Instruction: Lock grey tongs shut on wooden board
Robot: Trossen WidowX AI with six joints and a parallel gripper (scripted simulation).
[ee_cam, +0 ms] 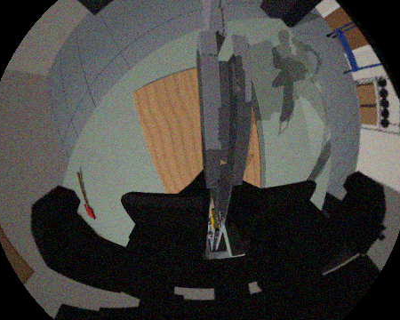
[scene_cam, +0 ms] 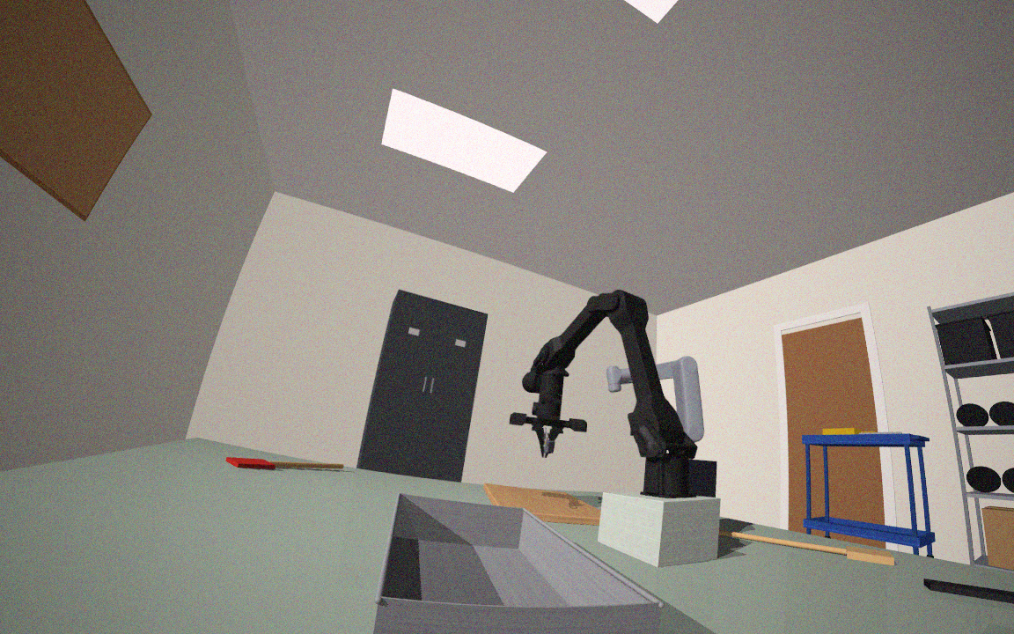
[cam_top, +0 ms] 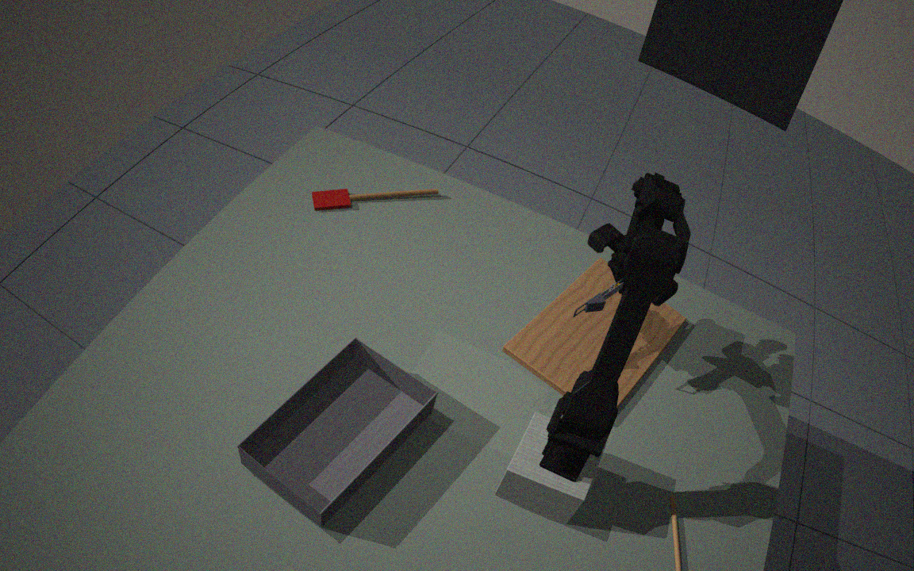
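Now: gripper tip 110 mm above the wooden board and 10 mm to the right of it. Round my gripper tip: red spatula (590 mm ahead, 110 mm below, 40 mm to the right); grey roasting tin (490 mm to the left, 290 mm ahead, 90 mm below).
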